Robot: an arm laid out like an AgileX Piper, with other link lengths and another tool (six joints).
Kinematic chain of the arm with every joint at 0, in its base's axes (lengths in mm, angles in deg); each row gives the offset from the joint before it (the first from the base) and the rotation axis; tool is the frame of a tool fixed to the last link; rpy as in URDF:
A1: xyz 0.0 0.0 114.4 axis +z
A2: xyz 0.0 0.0 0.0 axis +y
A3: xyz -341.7 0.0 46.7 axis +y
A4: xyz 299.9 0.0 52.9 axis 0.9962 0 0.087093
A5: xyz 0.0 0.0 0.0 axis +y
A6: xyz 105.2 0.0 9.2 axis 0.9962 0 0.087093
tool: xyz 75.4 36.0 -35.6 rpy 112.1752 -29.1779 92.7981
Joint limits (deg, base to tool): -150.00..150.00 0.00..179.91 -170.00..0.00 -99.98..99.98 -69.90..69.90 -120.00..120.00
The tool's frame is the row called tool.
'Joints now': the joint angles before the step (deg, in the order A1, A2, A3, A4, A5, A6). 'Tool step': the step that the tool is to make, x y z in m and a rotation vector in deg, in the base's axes. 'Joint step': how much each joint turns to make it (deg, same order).
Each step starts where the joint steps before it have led.
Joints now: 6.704 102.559 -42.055 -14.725 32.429 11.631
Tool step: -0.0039 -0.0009 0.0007 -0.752 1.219 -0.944
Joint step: 0.165 -0.002 0.002 -0.573 1.547 1.369
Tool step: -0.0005 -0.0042 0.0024 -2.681 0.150 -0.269
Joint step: 0.750 -0.285 -0.230 -4.011 1.775 4.073
